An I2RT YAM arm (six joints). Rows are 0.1 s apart.
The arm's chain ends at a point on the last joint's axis. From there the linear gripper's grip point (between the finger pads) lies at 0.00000 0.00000 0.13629 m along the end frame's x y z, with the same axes.
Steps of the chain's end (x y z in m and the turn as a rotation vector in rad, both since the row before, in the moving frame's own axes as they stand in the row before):
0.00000, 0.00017, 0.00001, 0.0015, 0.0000, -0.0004
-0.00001, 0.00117, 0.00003, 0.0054, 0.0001, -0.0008
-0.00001, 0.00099, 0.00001, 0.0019, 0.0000, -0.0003
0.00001, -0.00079, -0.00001, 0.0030, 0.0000, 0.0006
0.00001, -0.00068, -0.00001, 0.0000, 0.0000, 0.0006
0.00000, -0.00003, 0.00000, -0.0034, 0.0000, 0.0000
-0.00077, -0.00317, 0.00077, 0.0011, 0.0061, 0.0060
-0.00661, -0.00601, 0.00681, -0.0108, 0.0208, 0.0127
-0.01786, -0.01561, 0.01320, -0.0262, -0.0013, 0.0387
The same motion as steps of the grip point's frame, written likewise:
0.00000, -0.00003, 0.00001, 0.0015, 0.0000, -0.0004
0.00000, 0.00043, 0.00003, 0.0054, 0.0001, -0.0008
-0.00001, 0.00073, 0.00001, 0.0019, 0.0000, -0.0003
0.00001, -0.00120, -0.00001, 0.0030, 0.0000, 0.0006
0.00001, -0.00068, -0.00001, 0.0000, 0.0000, 0.0006
0.00000, 0.00043, 0.00000, -0.0034, 0.0000, 0.0000
0.00006, -0.00332, 0.00077, 0.0011, 0.0061, 0.0060
-0.00378, -0.00452, 0.00677, -0.0108, 0.0208, 0.0127
-0.01811, -0.01204, 0.01315, -0.0262, -0.0013, 0.0387

